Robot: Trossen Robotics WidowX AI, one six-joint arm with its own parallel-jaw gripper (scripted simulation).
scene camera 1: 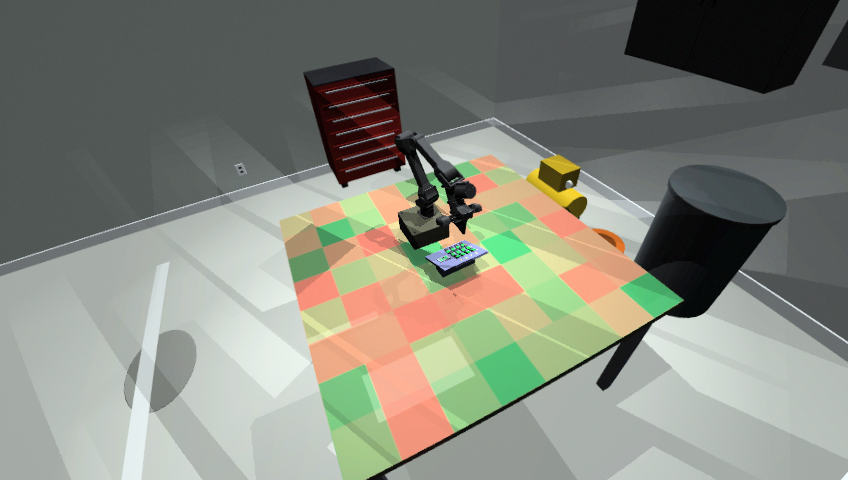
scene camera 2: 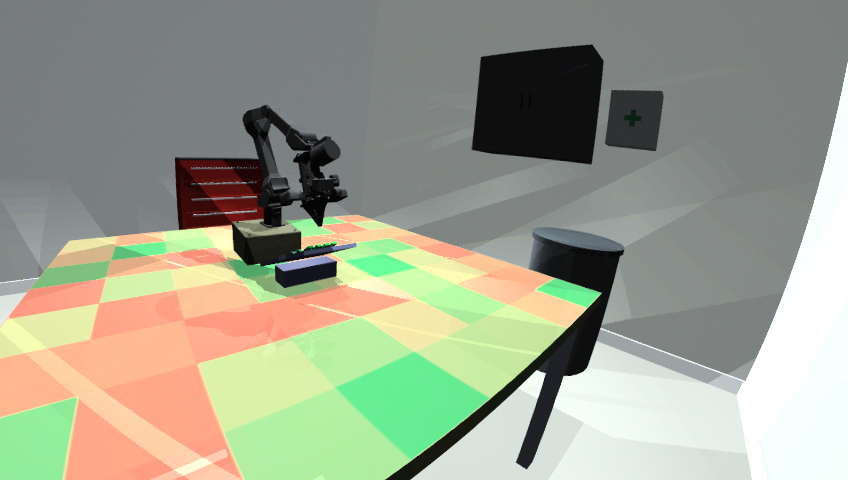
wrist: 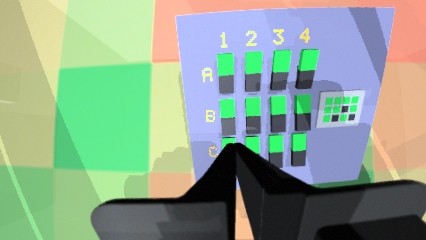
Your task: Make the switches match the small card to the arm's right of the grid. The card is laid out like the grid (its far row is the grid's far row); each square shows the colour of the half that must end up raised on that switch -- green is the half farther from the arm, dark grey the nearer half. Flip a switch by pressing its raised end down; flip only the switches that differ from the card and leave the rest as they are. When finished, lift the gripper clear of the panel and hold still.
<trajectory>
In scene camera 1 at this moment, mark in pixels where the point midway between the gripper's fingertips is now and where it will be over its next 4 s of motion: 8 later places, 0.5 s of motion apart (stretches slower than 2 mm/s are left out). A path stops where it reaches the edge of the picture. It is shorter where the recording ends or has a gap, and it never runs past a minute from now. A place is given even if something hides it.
My gripper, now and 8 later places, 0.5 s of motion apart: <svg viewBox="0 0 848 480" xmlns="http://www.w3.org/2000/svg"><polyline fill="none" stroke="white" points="463,234 465,241 465,244 465,245 465,245 465,246 463,235 458,238 460,244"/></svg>
</trajectory>
